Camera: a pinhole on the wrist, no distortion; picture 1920 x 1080 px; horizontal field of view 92.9 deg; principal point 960.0 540.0 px. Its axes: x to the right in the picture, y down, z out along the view. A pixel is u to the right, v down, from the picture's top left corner.
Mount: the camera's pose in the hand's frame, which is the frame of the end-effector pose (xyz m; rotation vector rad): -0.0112 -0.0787 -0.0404 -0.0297 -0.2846 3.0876
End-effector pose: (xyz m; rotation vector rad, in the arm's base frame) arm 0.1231 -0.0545 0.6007 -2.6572 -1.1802 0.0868
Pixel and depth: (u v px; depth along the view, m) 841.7 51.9 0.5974
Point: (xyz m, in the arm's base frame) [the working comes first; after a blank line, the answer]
In the camera's frame: -0.0774 -0.3195 0.5974

0.1665 0.0270 -0.0147
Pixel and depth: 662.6 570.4 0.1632
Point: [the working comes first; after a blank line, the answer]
In the camera's frame: -0.0532 0.0054 0.1632

0.0470 0.0712 0.5130
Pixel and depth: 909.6 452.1 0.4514
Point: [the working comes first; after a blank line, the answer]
In the camera's frame: -0.0249 -0.0435 0.4514

-0.0206 0.1035 0.2291
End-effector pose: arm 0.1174 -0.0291 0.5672 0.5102 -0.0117 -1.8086
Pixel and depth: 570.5 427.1 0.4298
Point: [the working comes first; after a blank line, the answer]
In the camera's frame: -0.1834 -0.0532 0.4298

-0.1564 -0.2450 0.8389
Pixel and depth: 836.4 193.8 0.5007
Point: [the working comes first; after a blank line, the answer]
In the camera's frame: -0.0678 -0.1899 0.5007

-0.0499 -0.2038 0.9940
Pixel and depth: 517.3 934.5 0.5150
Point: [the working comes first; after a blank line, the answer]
In the camera's frame: -0.2498 0.2226 0.5150

-0.4441 -0.2151 0.7748
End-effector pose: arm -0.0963 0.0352 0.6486 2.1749 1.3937 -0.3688
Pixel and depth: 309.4 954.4 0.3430
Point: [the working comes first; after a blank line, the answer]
In the camera's frame: -0.2445 0.1558 0.3430

-0.2619 0.1486 0.2308
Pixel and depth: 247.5 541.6 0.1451
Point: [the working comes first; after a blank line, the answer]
In the camera's frame: -0.1133 0.0003 0.1451

-0.1476 0.0878 0.4834
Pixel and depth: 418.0 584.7 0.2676
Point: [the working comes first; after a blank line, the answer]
In the camera's frame: -0.1589 0.0131 0.2676

-0.1564 0.0650 0.3543
